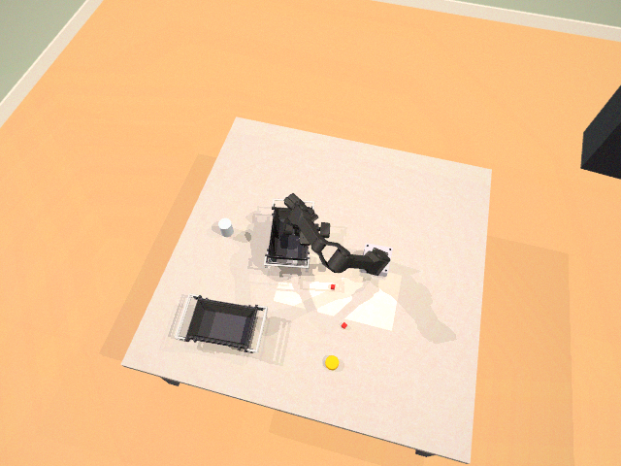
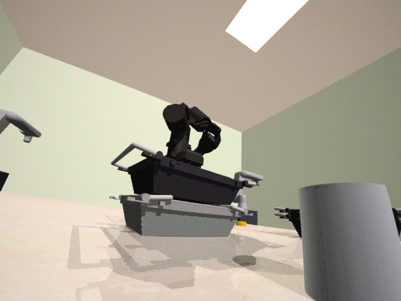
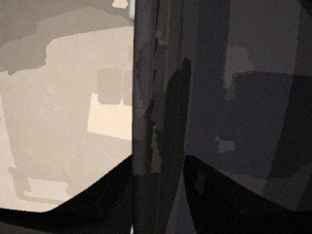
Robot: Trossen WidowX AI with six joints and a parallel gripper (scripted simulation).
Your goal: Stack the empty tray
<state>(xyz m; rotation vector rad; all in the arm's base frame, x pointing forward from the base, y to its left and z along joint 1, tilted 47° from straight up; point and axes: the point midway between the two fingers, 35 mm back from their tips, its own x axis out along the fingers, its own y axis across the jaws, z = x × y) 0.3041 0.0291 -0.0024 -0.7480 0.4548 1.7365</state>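
The dark tray is 60 mm ahead of my gripper tip, 30 mm above it and 20 mm to the left of it. Also, from my gripper tip: yellow disc (430 mm to the left, 260 mm behind, 70 mm below).
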